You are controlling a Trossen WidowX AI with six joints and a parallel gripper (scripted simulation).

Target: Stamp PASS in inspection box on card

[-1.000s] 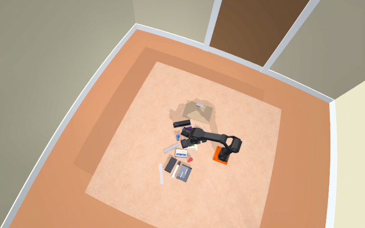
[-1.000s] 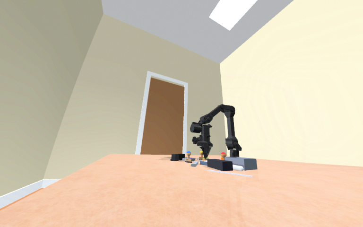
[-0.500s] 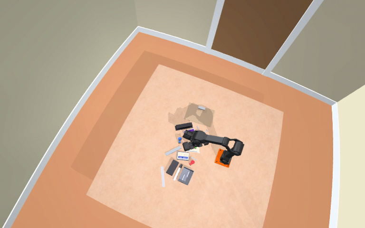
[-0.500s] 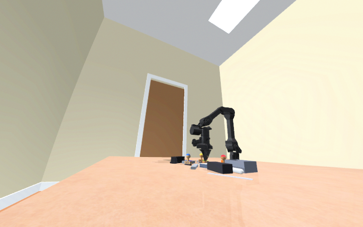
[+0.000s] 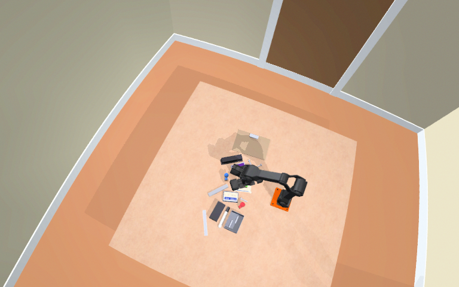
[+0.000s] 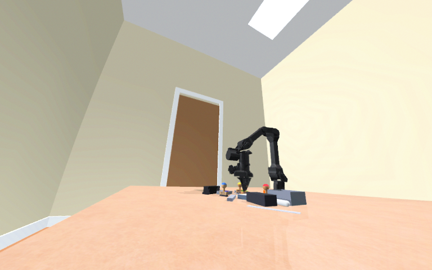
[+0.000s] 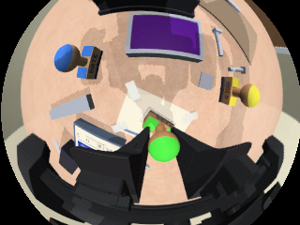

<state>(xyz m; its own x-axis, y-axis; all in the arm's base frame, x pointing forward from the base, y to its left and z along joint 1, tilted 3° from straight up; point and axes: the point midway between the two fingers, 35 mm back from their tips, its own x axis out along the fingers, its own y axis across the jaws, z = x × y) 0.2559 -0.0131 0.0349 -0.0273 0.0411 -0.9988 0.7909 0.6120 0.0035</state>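
Right now my gripper tip is 30 mm above the cream card. Also, from my gripper tip: purple ink pad 90 mm to the right, 70 mm ahead, 20 mm below; then blue-white box 100 mm to the left, 50 mm ahead, 10 mm below; then green-knobbed stamp right at my gripper tip.
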